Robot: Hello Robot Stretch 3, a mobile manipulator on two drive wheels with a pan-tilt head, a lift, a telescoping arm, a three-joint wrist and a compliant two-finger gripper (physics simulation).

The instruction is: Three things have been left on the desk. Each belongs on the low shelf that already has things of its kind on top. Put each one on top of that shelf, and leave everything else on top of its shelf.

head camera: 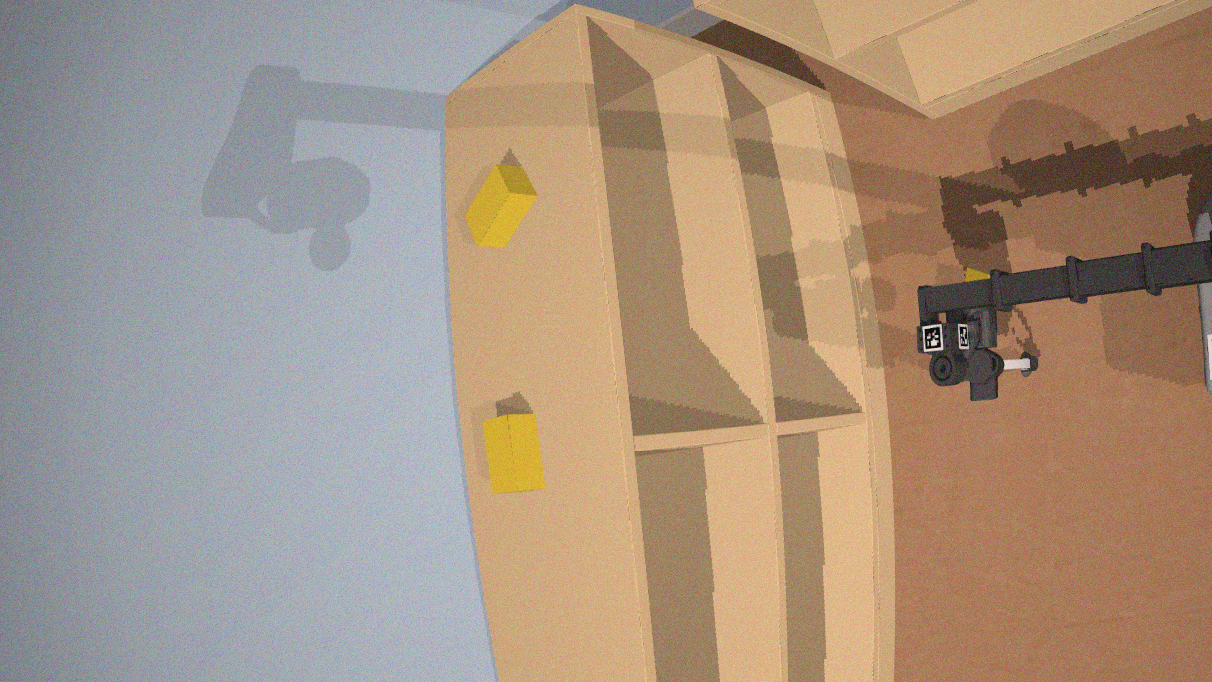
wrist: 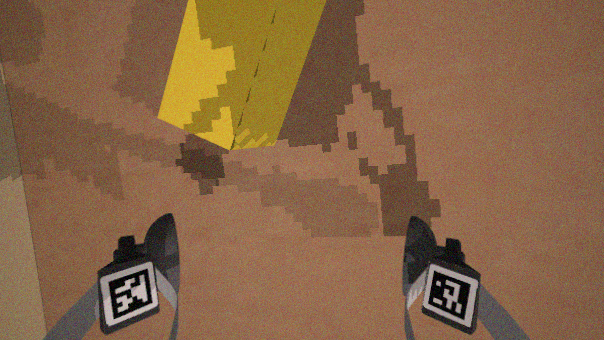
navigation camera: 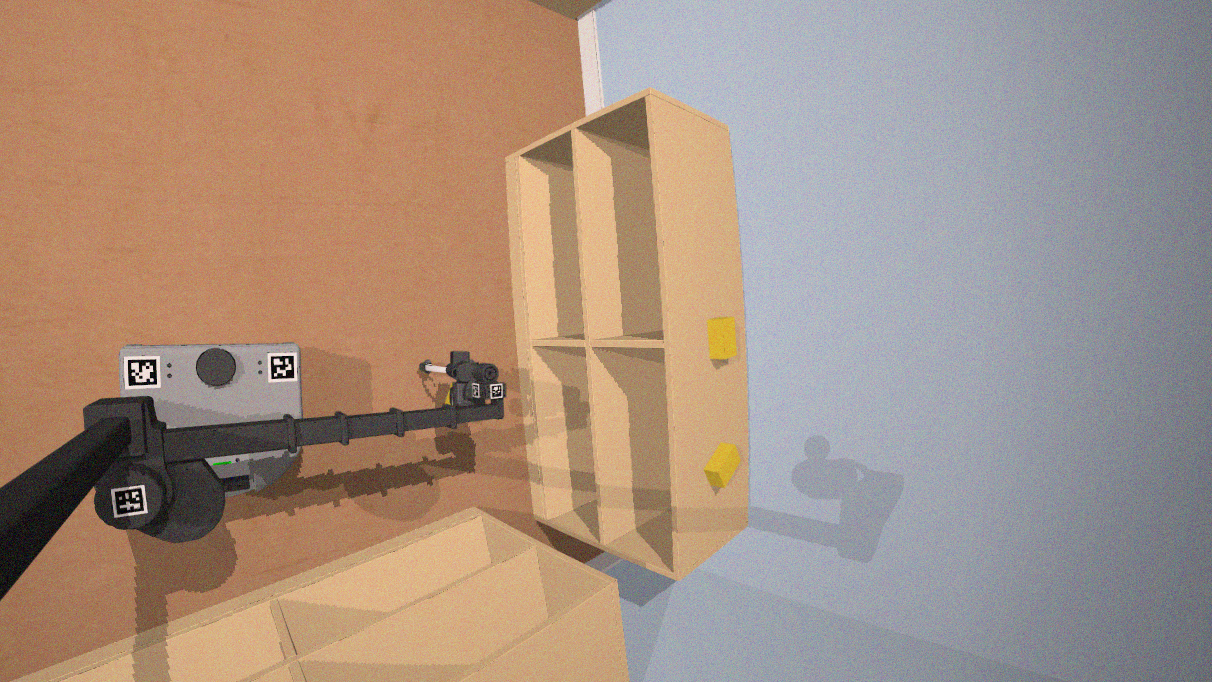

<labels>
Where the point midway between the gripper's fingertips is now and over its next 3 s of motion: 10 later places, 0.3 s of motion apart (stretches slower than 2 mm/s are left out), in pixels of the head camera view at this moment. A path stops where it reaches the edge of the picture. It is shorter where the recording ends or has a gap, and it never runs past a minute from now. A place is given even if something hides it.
My gripper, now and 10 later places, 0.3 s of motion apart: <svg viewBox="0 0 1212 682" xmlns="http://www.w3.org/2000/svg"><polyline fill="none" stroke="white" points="995,366 994,365 994,357 993,341 992,322 990,309 990,305 989,304 990,304 990,304 994,305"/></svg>
</labels>
